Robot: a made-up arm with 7 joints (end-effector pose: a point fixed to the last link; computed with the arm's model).
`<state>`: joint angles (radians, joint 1 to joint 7).
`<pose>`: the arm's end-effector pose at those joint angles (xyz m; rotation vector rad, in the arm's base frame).
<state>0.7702 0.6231 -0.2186 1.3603 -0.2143 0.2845 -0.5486</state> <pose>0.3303 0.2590 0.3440 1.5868 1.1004 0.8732</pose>
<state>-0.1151 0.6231 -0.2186 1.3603 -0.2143 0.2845 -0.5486</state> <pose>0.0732 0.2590 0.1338 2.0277 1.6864 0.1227</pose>
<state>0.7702 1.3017 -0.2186 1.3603 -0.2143 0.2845 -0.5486</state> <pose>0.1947 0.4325 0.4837 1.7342 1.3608 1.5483</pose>
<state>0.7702 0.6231 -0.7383 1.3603 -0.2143 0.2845 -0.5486</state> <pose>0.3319 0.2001 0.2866 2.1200 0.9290 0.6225</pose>
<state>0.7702 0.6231 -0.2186 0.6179 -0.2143 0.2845 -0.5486</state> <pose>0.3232 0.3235 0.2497 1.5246 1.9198 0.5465</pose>
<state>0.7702 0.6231 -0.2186 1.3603 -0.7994 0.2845 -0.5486</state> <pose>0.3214 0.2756 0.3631 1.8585 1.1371 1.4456</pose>
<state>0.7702 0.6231 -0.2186 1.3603 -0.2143 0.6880 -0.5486</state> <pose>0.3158 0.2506 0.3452 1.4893 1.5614 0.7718</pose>
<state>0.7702 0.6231 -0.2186 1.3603 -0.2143 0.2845 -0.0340</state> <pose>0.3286 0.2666 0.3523 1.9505 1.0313 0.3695</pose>
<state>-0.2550 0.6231 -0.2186 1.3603 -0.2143 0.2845 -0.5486</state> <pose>0.0199 0.2590 0.1244 2.0788 1.7699 -0.0198</pose>
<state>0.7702 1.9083 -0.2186 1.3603 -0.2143 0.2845 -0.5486</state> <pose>0.0324 0.4524 0.6510 -1.6683 -1.4728 -2.1048</pose>
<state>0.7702 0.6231 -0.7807 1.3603 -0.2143 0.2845 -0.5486</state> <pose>0.3305 0.1962 0.2813 2.1617 0.9117 0.5990</pose>
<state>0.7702 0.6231 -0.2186 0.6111 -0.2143 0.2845 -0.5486</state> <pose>0.3227 0.3240 0.2488 1.5232 1.9271 0.5428</pose>
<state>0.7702 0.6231 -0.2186 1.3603 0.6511 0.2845 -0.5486</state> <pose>0.3317 0.2207 0.3370 1.1032 0.9434 0.1103</pose>
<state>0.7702 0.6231 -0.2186 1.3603 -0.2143 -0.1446 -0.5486</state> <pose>0.3472 0.2631 0.3480 1.6309 0.6024 0.9452</pose>
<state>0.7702 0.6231 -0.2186 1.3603 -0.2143 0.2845 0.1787</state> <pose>0.3296 0.2696 0.3559 2.0775 0.9852 0.1457</pose>
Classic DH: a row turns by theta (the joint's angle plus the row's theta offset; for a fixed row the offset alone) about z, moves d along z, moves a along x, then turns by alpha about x. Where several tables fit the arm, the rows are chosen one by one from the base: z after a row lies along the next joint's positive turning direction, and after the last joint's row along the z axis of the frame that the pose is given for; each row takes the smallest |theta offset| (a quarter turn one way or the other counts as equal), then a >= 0, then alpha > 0; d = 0 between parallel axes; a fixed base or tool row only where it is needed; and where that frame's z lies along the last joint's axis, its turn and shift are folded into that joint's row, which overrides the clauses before.
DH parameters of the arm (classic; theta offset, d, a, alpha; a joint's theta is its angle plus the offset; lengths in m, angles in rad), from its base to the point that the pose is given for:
base (fixed): 0 0.51 -0.02 1.5708
joint 1: -1.5708 -0.07 0.02 -1.5708
joint 2: -1.5708 -0.02 0.01 1.5708
joint 3: 1.5708 -0.34 0.01 1.5708
joint 4: 0 0 0.03 -1.5708
joint 5: 0 -0.18 -0.01 -1.5708
joint 6: 1.5708 -0.01 0.01 -1.5708
joint 7: -0.281 0.04 -0.0164 -1.5706
tool (fixed): -0.7858 -0.0152 0 0

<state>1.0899 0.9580 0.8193 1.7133 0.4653 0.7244 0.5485</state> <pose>0.1356 0.3961 0.5386 1.3686 0.1964 0.5229</pose>
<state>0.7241 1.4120 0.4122 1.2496 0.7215 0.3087 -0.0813</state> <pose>0.1210 0.4613 0.5586 1.1838 0.8221 0.7554</pose>
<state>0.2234 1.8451 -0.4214 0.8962 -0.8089 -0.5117 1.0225</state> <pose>0.1212 0.5266 0.6021 -1.2119 -1.1668 0.9551</pose>
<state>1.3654 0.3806 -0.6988 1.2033 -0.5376 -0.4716 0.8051</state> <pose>0.4477 0.1199 0.5675 -2.9875 0.2597 -0.3464</pose>
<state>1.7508 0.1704 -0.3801 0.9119 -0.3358 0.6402 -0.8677</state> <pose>0.4185 0.0849 0.6811 0.9944 0.9816 1.1772</pose>
